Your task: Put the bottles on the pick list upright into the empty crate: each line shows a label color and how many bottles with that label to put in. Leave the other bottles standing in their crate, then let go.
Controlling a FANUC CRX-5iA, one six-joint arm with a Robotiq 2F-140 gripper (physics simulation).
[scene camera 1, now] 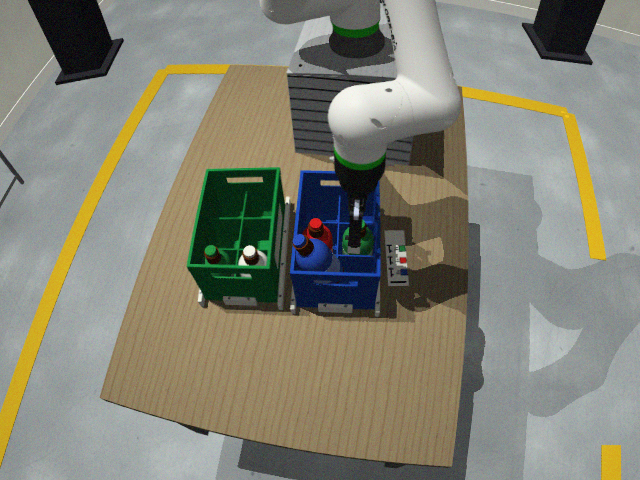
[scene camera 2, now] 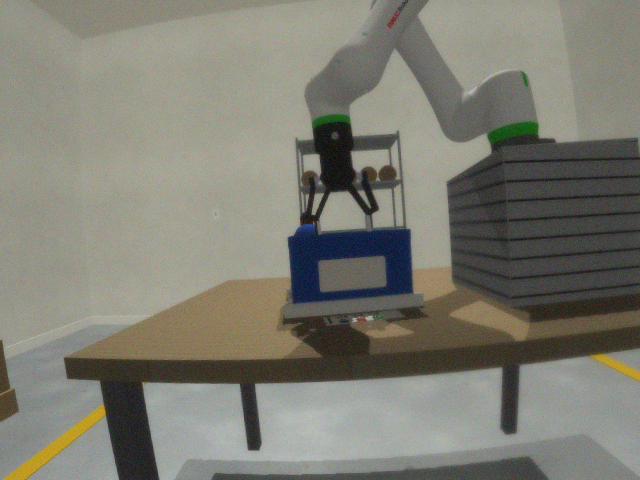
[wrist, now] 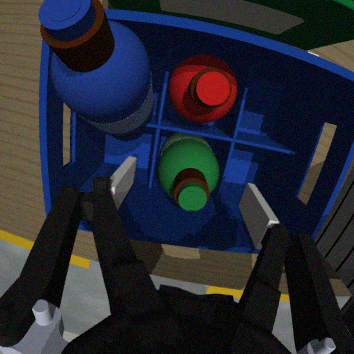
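Seen in the pictures: gripper, fingertip midpoint: [wrist: 189,182]; arm's base at its link origin: [scene camera 1: 357,42].
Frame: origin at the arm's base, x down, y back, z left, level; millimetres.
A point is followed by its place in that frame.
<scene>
The blue crate [scene camera 1: 305,295] {x 261, y -601, z -148 mm} [scene camera 2: 303,284] {x 258, y -586, z 13 mm} [wrist: 44,125] {x 152, y -600, z -83 mm} holds a blue bottle [scene camera 1: 313,255] {x 128, y -573, z -123 mm} [scene camera 2: 306,228] {x 135, y -560, z -99 mm} [wrist: 102,75] {x 126, y -542, z -120 mm} in its front left compartment in scene camera 1, a red bottle [scene camera 1: 324,238] {x 206, y -486, z -102 mm} [wrist: 185,90] {x 202, y -489, z -116 mm} in the middle left and a green bottle [scene camera 1: 365,241] {x 207, y -496, z -9 mm} [wrist: 187,162] {x 204, y -479, z -45 mm} in the middle right. My gripper [scene camera 1: 354,246] [scene camera 2: 343,224] [wrist: 189,182] {x 183, y -476, z -32 mm} is open. Its fingers stand apart on both sides of the green bottle, with gaps. The green crate [scene camera 1: 211,285] {x 245, y -581, z -366 mm} holds a green-capped bottle [scene camera 1: 210,253] {x 165, y -541, z -353 mm} and a white bottle [scene camera 1: 250,255] {x 166, y -548, z -261 mm}. The pick list [scene camera 1: 394,237] {x 326, y -415, z 77 mm} shows 1 green, 1 red, 1 blue.
Both crates stand side by side on the wooden table [scene camera 1: 289,372] {x 327, y -767, z -189 mm} [scene camera 2: 206,335] {x 328, y -784, z 95 mm}, with metal rails [scene camera 1: 282,258] {x 297, y -484, z -206 mm} at their bases. The grey slatted robot base [scene camera 1: 315,118] {x 176, y -123, z -119 mm} [scene camera 2: 558,222] {x 158, y -58, z 167 mm} stands behind them. The green crate's wall [wrist: 325,39] {x 239, y -330, z -206 mm} also shows beyond the blue crate's rim.
</scene>
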